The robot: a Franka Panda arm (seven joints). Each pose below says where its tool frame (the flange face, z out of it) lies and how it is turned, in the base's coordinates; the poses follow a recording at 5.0 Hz.
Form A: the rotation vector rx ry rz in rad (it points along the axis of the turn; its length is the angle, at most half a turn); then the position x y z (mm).
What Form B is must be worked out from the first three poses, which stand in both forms.
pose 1, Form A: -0.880, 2.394, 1.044, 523, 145, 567
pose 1, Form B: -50.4, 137.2, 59.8, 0.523, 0.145, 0.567
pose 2, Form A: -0.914, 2.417, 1.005, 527, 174, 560
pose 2, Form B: -52.4, 138.5, 57.6, 0.527, 0.174, 0.560
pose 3, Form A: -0.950, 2.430, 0.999, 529, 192, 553
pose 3, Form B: -54.4, 139.2, 57.2, 0.529, 0.192, 0.553
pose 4, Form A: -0.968, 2.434, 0.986, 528, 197, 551
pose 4, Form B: -55.5, 139.5, 56.5, 0.528, 0.197, 0.551
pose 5, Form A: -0.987, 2.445, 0.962, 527, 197, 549
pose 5, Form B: -56.6, 140.1, 55.1, 0.527, 0.197, 0.549
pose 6, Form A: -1.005, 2.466, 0.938, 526, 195, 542
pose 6, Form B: -57.6, 141.3, 53.7, 0.526, 0.195, 0.542
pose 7, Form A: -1.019, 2.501, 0.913, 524, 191, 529
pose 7, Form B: -58.4, 143.3, 52.3, 0.524, 0.191, 0.529
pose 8, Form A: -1.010, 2.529, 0.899, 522, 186, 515
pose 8, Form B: -57.9, 144.9, 51.5, 0.522, 0.186, 0.515
